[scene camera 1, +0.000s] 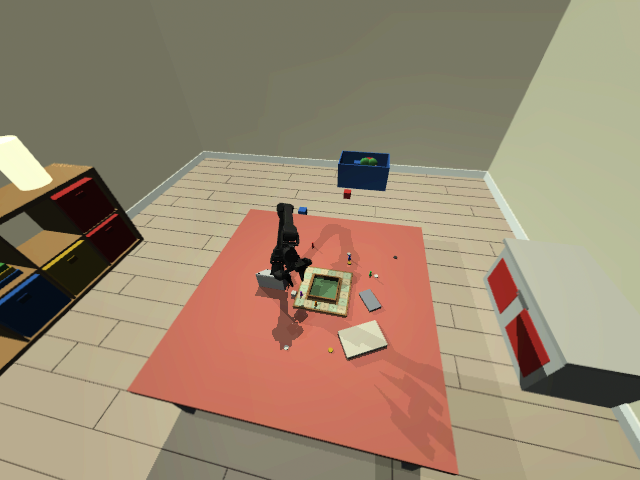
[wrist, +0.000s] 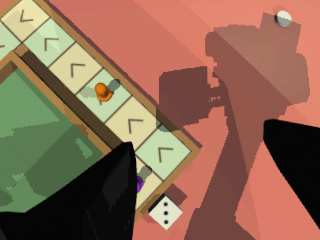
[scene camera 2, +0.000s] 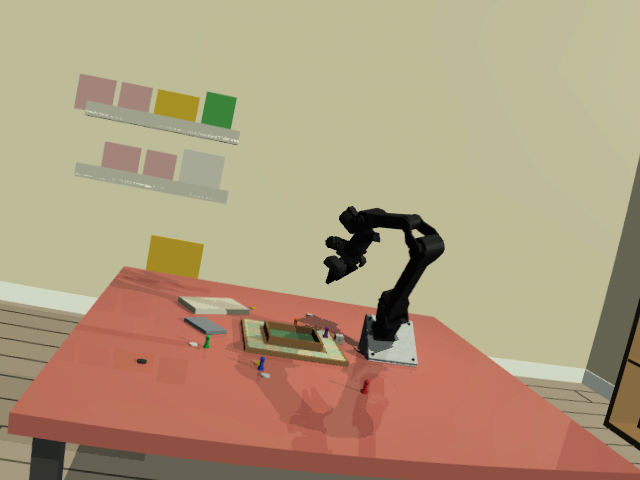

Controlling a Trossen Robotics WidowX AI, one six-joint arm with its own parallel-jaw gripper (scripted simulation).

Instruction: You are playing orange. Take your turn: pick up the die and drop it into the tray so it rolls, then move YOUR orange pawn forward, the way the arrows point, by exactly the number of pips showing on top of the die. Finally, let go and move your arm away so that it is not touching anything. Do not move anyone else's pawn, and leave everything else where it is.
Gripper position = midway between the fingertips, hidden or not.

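Observation:
There's a white slab (scene camera 1: 357, 340) here, and you'd find the slab again at (scene camera 2: 198, 305), but in the wrist view it's out of frame. As for my gripper (scene camera 2: 331, 281), it's open with nothing in it, and the wrist view shows the gripper too (wrist: 199, 141).

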